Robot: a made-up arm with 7 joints. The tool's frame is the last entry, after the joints.
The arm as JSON. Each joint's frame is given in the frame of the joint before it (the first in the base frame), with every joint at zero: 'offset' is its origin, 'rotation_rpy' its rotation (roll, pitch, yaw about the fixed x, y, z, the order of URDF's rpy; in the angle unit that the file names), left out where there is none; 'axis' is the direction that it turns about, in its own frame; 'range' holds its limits. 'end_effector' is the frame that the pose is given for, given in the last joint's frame.
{
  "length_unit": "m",
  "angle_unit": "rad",
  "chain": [
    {
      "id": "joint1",
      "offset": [
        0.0,
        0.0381,
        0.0
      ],
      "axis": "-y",
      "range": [
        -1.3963,
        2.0
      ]
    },
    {
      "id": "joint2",
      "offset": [
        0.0,
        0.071,
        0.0
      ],
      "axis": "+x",
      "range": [
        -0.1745,
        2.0
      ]
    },
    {
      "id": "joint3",
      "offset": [
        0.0,
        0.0,
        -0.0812
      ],
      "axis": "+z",
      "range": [
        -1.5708,
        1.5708
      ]
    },
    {
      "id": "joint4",
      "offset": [
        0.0,
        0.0,
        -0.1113
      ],
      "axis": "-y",
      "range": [
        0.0,
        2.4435
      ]
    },
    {
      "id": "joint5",
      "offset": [
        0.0,
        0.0,
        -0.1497
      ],
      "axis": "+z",
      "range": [
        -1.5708,
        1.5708
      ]
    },
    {
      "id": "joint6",
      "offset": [
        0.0,
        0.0,
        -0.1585
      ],
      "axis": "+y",
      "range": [
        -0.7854,
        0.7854
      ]
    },
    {
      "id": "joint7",
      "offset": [
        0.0,
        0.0,
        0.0
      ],
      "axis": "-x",
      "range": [
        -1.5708,
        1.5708
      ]
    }
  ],
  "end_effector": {
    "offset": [
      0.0,
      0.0,
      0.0
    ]
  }
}
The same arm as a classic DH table. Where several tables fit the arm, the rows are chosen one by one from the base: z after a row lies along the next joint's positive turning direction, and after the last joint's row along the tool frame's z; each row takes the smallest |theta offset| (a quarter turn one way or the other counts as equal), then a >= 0, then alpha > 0; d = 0 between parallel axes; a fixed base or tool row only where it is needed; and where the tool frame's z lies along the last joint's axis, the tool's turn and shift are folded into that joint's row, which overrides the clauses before.
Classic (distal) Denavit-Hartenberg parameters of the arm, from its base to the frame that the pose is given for. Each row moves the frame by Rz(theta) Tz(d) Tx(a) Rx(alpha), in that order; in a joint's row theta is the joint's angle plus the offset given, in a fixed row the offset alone. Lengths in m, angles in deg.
base (fixed): a 0  alpha 90  d 0  theta0 0
joint1: a 0  alpha 90  d -0.1091  theta0 90
joint2: a 0  alpha 90  d 0  theta0 90
joint3: a 0  alpha 90  d -0.1925  theta0 90
joint4: a 0  alpha -90  d 0  theta0 0
joint5: a 0  alpha -90  d -0.3082  theta0 0
joint6: a 0  alpha 90  d 0  theta0 -90
joint7: a 0  alpha 90  d 0  theta0 90
tool (fixed): a 0  alpha 0  d 0  theta0 -90
Joint limits (deg, base to tool): -80..114.59 -10..114.59 -90..90 0..140 -90..90 -45..45 -90..90

